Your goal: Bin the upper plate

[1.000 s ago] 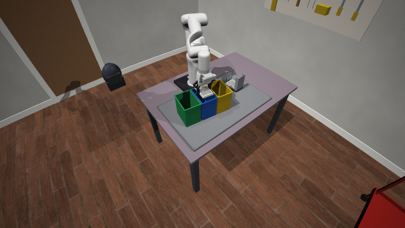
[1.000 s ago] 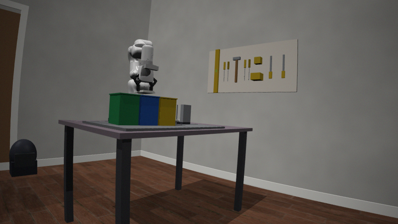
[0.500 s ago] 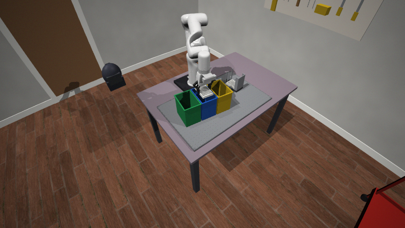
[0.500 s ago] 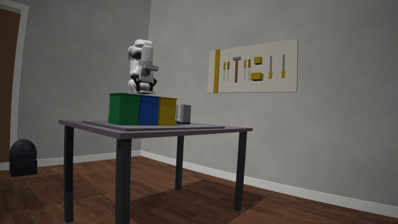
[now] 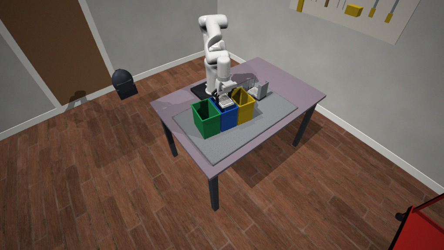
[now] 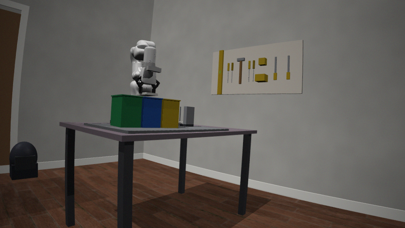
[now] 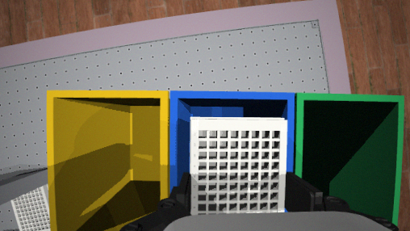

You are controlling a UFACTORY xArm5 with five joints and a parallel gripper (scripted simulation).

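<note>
The 96-well plate is 1 cm below my hand. From my hand the other things lie so: green bin (2 cm behind, 13 cm to the right, 12 cm below); blue bin (12 cm below); yellow bin (2 cm ahead, 13 cm to the left, 12 cm below).
</note>
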